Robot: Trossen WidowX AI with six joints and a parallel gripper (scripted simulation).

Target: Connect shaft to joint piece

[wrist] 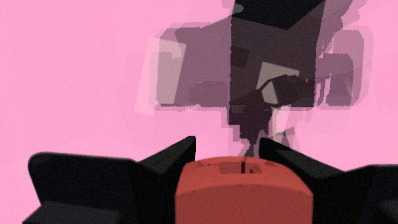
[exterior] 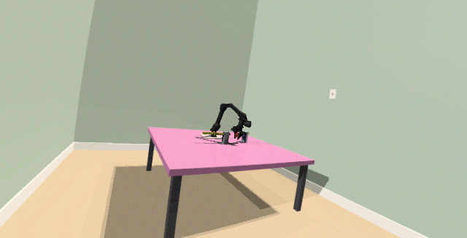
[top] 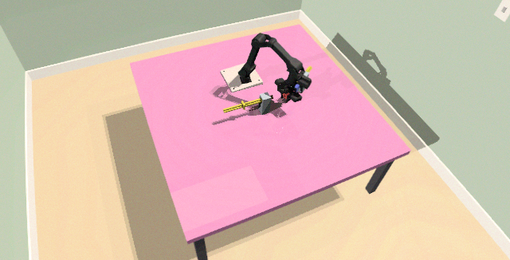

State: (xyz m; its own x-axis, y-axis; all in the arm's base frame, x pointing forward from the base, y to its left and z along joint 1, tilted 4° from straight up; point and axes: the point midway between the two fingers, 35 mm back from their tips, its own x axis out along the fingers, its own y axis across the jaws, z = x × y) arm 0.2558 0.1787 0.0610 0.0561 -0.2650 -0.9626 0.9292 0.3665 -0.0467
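The red square joint piece is 40 mm above my gripper tip, 20 mm to the left of it and 10 mm behind it.
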